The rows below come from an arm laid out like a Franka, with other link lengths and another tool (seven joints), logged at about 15 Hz.
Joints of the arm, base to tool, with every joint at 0 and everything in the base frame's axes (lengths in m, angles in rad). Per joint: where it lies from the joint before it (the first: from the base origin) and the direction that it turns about. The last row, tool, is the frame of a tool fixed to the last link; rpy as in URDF.
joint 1: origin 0.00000 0.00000 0.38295 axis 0 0 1
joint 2: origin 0.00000 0.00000 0.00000 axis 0 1 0
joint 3: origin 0.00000 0.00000 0.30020 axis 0 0 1
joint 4: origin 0.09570 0.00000 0.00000 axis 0 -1 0
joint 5: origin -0.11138 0.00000 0.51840 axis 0 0 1
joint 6: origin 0.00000 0.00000 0.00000 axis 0 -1 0
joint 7: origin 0.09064 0.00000 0.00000 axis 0 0 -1
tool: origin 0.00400 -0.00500 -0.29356 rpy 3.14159 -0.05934 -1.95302
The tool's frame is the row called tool.
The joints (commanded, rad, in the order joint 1, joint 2, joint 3, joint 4, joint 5, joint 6, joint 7), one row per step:
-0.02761, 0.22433, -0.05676, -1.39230, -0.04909, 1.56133, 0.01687
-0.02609, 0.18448, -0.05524, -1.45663, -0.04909, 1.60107, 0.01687
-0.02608, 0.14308, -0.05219, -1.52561, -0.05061, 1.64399, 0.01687
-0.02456, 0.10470, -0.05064, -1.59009, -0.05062, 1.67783, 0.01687
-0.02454, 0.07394, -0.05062, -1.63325, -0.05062, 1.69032, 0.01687
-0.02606, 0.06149, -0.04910, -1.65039, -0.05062, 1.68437, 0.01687
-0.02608, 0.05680, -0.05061, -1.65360, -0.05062, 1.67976, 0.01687
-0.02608, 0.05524, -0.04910, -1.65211, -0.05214, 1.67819, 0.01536
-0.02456, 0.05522, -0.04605, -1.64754, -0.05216, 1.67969, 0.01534
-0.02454, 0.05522, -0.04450, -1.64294, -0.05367, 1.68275, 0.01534
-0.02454, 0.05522, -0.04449, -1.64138, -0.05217, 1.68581, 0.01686
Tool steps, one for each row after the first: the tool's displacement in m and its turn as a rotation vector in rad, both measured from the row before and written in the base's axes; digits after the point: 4 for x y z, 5 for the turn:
-0.0042, 0.0023, -0.0055, 0.00136, -0.01528, 0.00467
-0.0050, 0.0020, -0.0074, 0.00015, -0.01524, 0.00505
-0.0070, 0.0027, -0.0081, 0.00174, -0.00778, 0.00457
-0.0083, 0.0006, -0.0029, 0.00163, -0.00015, 0.00053
-0.0066, 0.0004, -0.0020, 0.00148, 0.01057, -0.00038
-0.0025, -0.0010, 0.0010, 0.00035, 0.00311, -0.00178
-0.0001, 0.0007, 0.0019, -0.00141, -0.00129, 0.00314
0.0019, 0.0032, 0.0029, -0.00028, -0.00607, 0.00468
0.0021, 0.0006, 0.0031, -0.00192, -0.00754, 0.00194
0.0013, 0.0004, 0.0012, 0.00116, -0.00479, -0.00152

